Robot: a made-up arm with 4 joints. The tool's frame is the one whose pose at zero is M. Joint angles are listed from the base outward.
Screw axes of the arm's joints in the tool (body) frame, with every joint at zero. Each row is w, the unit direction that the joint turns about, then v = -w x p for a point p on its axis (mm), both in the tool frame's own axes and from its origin. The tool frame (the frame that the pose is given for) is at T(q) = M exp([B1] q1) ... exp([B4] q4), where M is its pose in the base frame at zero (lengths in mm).
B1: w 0 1 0 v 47.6 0 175.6
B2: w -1 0 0 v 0 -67.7 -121.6
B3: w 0 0 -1 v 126.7 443 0
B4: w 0 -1 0 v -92.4 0 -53
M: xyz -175.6 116.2 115.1 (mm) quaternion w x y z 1 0 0 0
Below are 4 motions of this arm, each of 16 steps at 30 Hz.
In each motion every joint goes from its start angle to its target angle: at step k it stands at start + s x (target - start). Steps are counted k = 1, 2, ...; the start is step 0. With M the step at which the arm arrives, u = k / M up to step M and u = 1 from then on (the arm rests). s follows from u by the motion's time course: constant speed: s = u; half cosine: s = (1 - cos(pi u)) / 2; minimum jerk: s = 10 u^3 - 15 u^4 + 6 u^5.
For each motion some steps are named. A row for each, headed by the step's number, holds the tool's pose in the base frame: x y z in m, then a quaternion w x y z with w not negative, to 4 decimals.
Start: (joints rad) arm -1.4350 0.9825 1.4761 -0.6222
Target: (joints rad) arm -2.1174 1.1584 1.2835 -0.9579
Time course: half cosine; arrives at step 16
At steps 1, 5, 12, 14, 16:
1: 0.2787 0.1622 0.3913 0.4729 0.3299 -0.5505 -0.6037
5: 0.2323 0.1459 0.4132 0.4555 0.3677 -0.5730 -0.5736
12: 0.0882 0.0939 0.4427 0.3964 0.4659 -0.6303 -0.4781
14: 0.0635 0.0846 0.4423 0.3853 0.4810 -0.6386 -0.4609
16: 0.0549 0.0813 0.4418 0.3814 0.4862 -0.6414 -0.4548

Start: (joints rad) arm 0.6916 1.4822 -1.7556 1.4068
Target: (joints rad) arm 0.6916 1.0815 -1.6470 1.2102
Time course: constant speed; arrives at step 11
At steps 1, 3, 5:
1: 0.5564 -0.2630 0.3820 0.6261 0.2805 0.3117 0.6574
3: 0.5367 -0.2939 0.3736 0.6320 0.2867 0.2921 0.6580
5: 0.5156 -0.3233 0.3635 0.6385 0.2926 0.2726 0.6576

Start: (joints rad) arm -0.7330 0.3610 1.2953 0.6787
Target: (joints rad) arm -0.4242 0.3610 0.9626 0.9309
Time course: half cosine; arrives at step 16
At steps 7, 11, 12, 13, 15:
7: 0.2588 0.4133 0.0241 0.5690 -0.1958 -0.6021 -0.5249
11: 0.1988 0.3987 -0.0397 0.6062 -0.2456 -0.6088 -0.4489
12: 0.1854 0.3947 -0.0506 0.6135 -0.2539 -0.6098 -0.4327
13: 0.1742 0.3912 -0.0590 0.6194 -0.2603 -0.6105 -0.4193
15: 0.1603 0.3867 -0.0683 0.6264 -0.2673 -0.6113 -0.4031

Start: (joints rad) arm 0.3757 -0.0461 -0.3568 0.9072
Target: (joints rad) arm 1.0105 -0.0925 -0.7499 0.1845
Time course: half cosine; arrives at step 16
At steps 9, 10, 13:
9: -0.1458 -0.1647 0.2061 0.9481 0.1970 0.1226 0.2176
10: -0.1277 -0.1794 0.2103 0.9331 0.2077 0.1802 0.2317
13: -0.0845 -0.2115 0.2105 0.8824 0.2324 0.3113 0.2655

